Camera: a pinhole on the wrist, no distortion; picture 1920 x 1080 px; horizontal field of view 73.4 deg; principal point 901.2 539.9 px. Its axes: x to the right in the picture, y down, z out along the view. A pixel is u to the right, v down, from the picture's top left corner.
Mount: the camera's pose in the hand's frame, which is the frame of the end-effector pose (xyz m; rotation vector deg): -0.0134 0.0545 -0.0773 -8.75 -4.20 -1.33
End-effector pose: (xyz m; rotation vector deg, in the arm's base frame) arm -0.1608 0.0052 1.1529 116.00 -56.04 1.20
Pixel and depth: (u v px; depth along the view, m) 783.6 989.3 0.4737
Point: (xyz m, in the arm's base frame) -0.5250 -0.2897 1.0984
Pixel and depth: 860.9 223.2 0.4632
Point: -0.3421 -0.2385 0.8915
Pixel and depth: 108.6 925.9 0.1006
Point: -0.2862 0.0154 1.1863
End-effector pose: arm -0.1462 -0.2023 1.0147 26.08 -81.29 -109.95
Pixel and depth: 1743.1 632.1 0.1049
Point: -0.1738 -0.2275 1.1023
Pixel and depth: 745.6 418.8 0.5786
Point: -0.3477 0.2138 1.2519
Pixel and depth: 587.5 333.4 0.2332
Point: -0.1664 -0.0428 1.1068
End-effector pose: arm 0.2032 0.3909 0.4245 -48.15 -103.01 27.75
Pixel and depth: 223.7 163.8 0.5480
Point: -0.1606 0.1561 0.0397
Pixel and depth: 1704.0 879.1 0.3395
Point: -0.0136 0.6655 0.3127
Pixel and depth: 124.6 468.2 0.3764
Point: 0.0298 0.2755 0.0848
